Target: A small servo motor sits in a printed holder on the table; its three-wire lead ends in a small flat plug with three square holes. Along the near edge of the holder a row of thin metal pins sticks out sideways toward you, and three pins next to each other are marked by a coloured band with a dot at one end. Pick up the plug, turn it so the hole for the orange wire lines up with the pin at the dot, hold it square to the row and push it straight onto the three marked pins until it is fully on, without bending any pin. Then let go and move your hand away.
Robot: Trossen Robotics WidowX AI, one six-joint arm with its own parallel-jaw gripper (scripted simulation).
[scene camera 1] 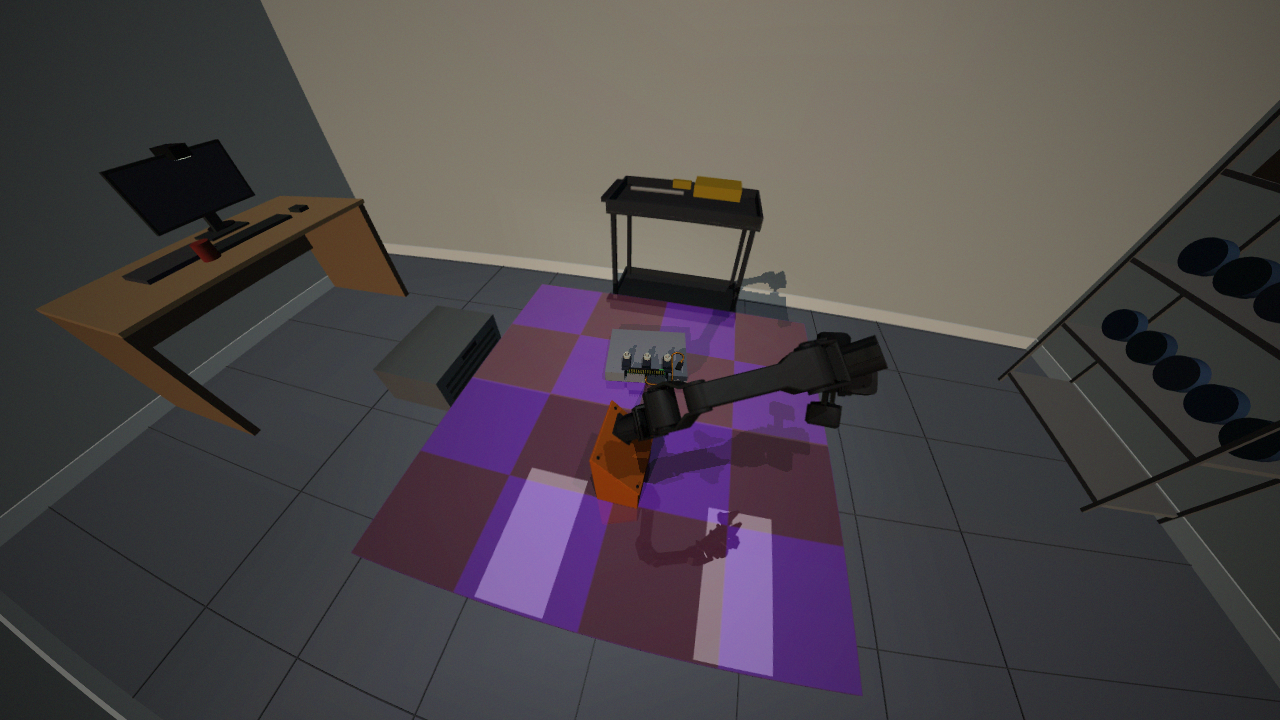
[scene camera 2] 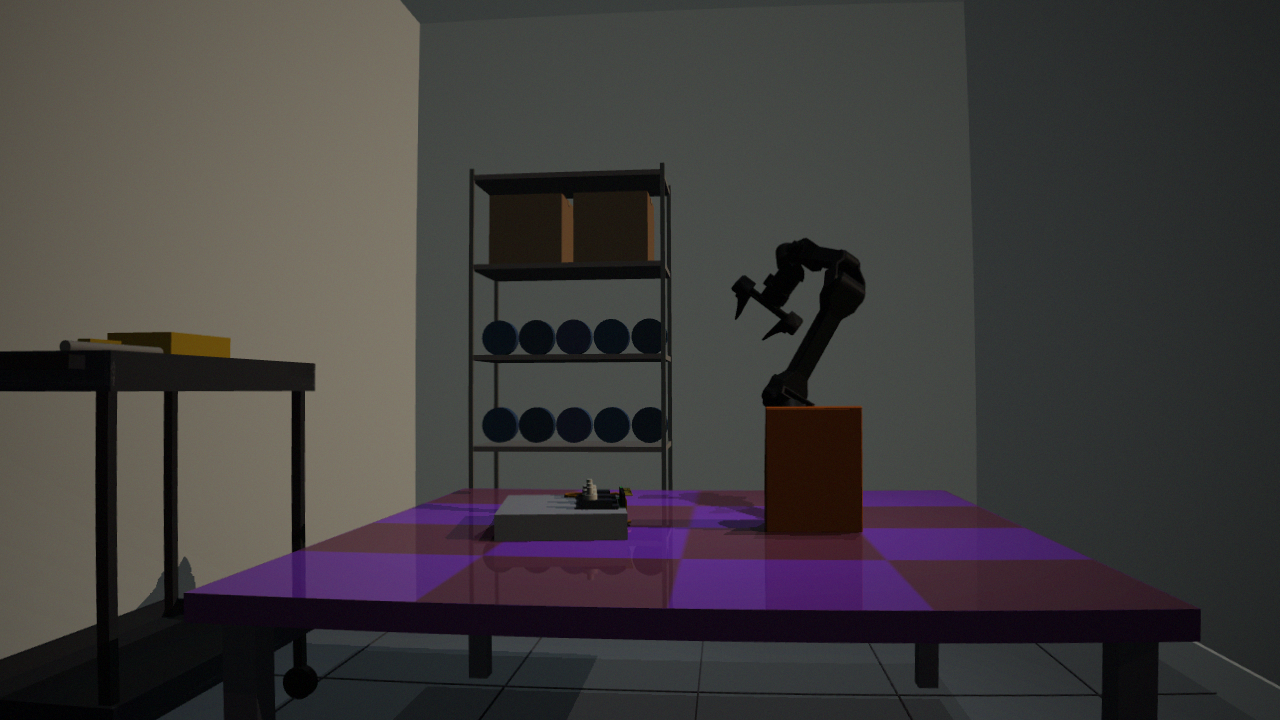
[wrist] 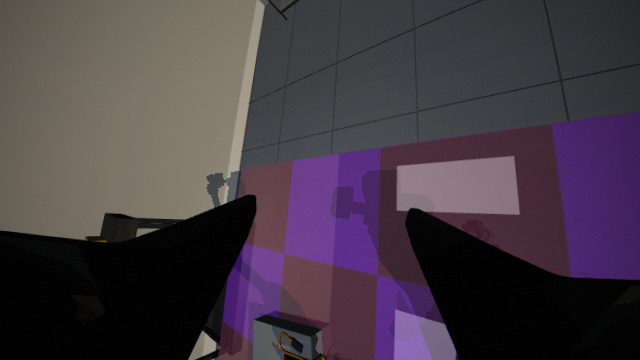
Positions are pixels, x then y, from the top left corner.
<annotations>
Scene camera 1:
my gripper: 834,384
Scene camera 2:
my gripper: 749,329
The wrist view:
my gripper: 332,209
</annotations>
